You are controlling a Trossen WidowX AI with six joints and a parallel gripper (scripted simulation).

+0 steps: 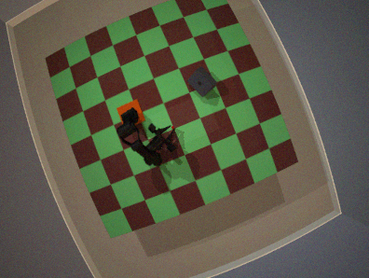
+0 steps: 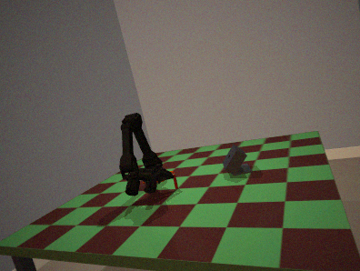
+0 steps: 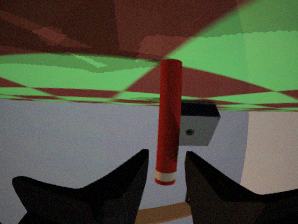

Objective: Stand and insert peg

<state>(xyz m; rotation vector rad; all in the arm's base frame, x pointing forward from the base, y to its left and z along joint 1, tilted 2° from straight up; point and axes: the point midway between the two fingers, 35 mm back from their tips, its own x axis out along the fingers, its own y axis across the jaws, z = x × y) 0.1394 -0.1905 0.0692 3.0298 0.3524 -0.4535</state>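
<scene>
Right now the red peg is right at my gripper tip. From my gripper tip the other things lie so: grey sloped panel: 27 cm ahead, 14 cm to the left.
</scene>
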